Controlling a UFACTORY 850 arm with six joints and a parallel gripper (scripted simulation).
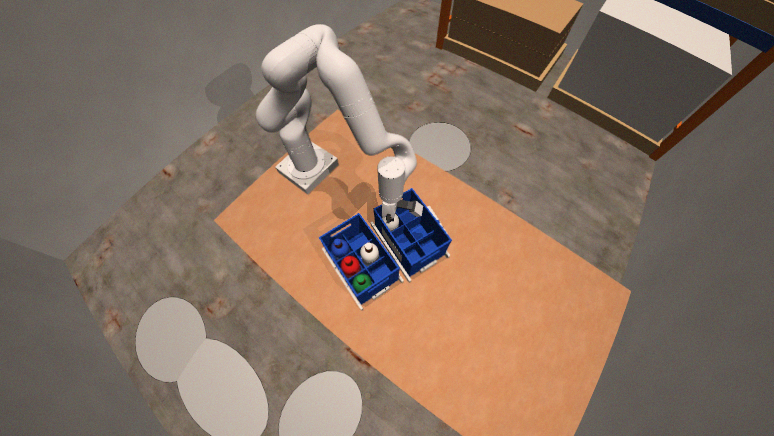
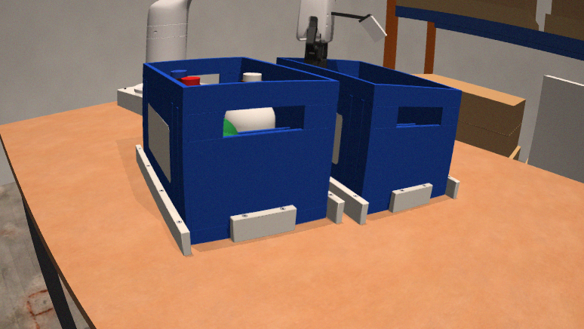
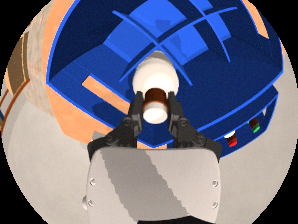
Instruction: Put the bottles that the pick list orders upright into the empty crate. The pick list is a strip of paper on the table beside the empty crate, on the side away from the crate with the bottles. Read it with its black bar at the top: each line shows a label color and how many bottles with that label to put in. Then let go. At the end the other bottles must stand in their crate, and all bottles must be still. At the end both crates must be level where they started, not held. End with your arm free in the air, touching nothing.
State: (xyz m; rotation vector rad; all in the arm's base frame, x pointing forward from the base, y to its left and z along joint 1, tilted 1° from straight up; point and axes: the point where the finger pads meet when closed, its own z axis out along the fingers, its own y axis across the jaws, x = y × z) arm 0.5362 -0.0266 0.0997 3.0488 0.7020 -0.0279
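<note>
Now: hand 220 mm to the left of the blue-label bottle, 90 mm past it and 70 mm above it. The rest, counted from my hand: white-label bottle 160 mm to the right, 70 mm below, 10 mm ahead; then pick list 160 mm below, 150 mm to the left, 130 mm ahead; then red bottle 250 mm to the right, 70 mm below, 20 mm behind.
</note>
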